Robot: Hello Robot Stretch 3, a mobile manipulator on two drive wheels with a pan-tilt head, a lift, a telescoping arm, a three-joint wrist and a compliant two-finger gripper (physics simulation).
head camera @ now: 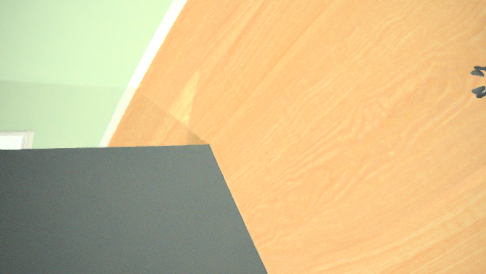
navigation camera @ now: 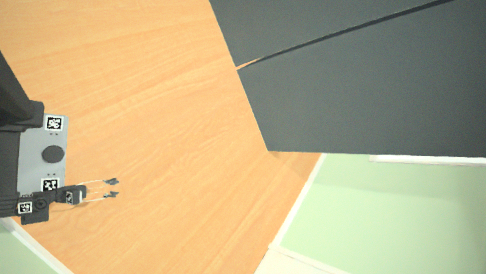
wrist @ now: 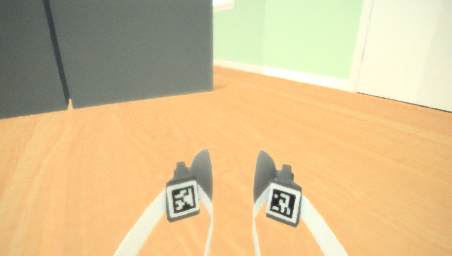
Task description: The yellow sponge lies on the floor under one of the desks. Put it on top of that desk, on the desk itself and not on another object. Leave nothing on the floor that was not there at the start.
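Seen in the pictures: gripper, fingertip midpoint: (head camera: pixel 471 82) (navigation camera: pixel 118 187) (wrist: pixel 233 167); robot's base, link origin: (navigation camera: pixel 52 152).
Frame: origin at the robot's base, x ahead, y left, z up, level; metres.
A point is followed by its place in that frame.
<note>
My gripper (navigation camera: pixel 113 188) @(x 0.244, y -0.142, z 0.261 m) (wrist: pixel 233 167) @(x 0.244, y -0.142, z 0.261 m) (head camera: pixel 478 82) @(x 0.244, y -0.142, z 0.261 m) is open, with a gap between its two fingertips and wood floor showing through it. It is held out in front of the robot's base, above the floor (head camera: pixel 350 175) @(x 0.791, y 0.159, z 0.000 m) (navigation camera: pixel 165 125) @(x 0.573, y 0.189, z 0.000 m) (wrist: pixel 230 120) @(x 1.092, y -0.118, z 0.000 m). The yellow sponge does not show in these views, and no desk can be made out.
Tall dark grey panels (head camera: pixel 110 210) @(x 1.544, y 0.309, z 0.717 m) (navigation camera: pixel 360 100) @(x 1.478, y 0.405, z 0.973 m) (wrist: pixel 135 50) @(x 1.437, y 0.463, z 0.306 m) stand on the floor, with a narrow gap between two of them. Past their end is a green wall (head camera: pixel 60 45) @(x 2.453, y -0.649, z 0.728 m) (navigation camera: pixel 390 210) @(x 2.552, y -0.581, z 1.083 m) (wrist: pixel 300 35) @(x 2.340, y -0.729, z 0.420 m) with white skirting. A pale door or panel (wrist: pixel 410 55) @(x 1.565, y -1.246, z 0.305 m) stands at the right in the wrist view.
</note>
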